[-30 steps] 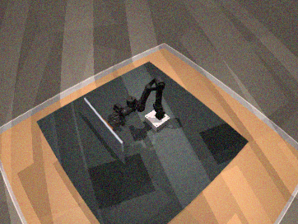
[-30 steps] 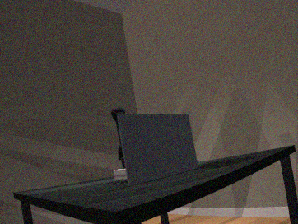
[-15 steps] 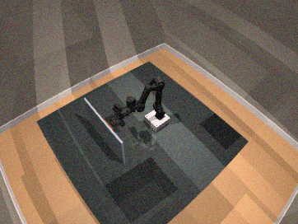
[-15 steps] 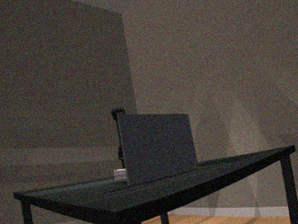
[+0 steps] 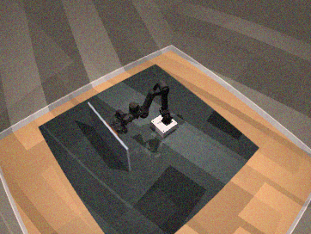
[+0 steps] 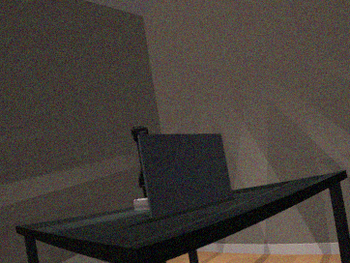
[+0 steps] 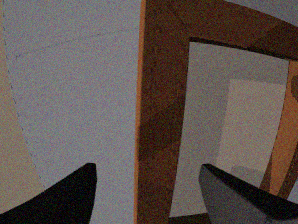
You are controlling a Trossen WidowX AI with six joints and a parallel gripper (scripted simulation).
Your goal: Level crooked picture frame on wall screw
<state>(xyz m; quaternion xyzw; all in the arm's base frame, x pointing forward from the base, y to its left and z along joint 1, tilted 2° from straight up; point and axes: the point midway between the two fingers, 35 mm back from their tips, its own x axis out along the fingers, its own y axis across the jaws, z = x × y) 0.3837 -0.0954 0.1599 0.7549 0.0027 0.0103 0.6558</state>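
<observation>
My gripper tip is 60 mm above the brown wooden picture frame, 20 mm short of it and 10 mm to the right of it. Round my gripper tip: wall panel: 60 mm below, 30 mm ahead, 10 mm to the left.
</observation>
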